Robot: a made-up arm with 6 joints. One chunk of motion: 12 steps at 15 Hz.
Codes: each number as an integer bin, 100 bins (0 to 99) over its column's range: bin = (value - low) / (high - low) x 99, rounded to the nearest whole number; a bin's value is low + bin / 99 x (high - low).
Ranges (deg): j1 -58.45..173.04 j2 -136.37..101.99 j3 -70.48..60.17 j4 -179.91..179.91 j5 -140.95..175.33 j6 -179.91..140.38
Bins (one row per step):
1: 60 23 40 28 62 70
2: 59 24 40 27 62 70
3: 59 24 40 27 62 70
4: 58 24 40 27 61 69
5: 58 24 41 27 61 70
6: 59 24 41 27 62 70
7: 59 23 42 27 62 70
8: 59 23 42 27 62 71
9: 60 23 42 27 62 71
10: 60 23 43 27 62 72
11: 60 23 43 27 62 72
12: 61 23 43 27 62 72
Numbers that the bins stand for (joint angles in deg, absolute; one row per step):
1: 81.85 -80.99 -17.69 -78.14 57.12 46.56
2: 79.51 -78.59 -17.69 -81.78 57.12 46.56
3: 79.51 -78.59 -17.69 -81.78 57.12 46.56
4: 77.17 -78.59 -17.69 -81.78 53.93 43.32
5: 77.17 -78.59 -16.37 -81.78 53.93 46.56
6: 79.51 -78.59 -16.37 -81.78 57.12 46.56
7: 79.51 -80.99 -15.05 -81.78 57.12 46.56
8: 79.51 -80.99 -15.05 -81.78 57.12 49.79
9: 81.85 -80.99 -15.05 -81.78 57.12 49.79
10: 81.85 -80.99 -13.73 -81.78 57.12 53.03
11: 81.85 -80.99 -13.73 -81.78 57.12 53.03
12: 84.19 -80.99 -13.73 -81.78 57.12 53.03

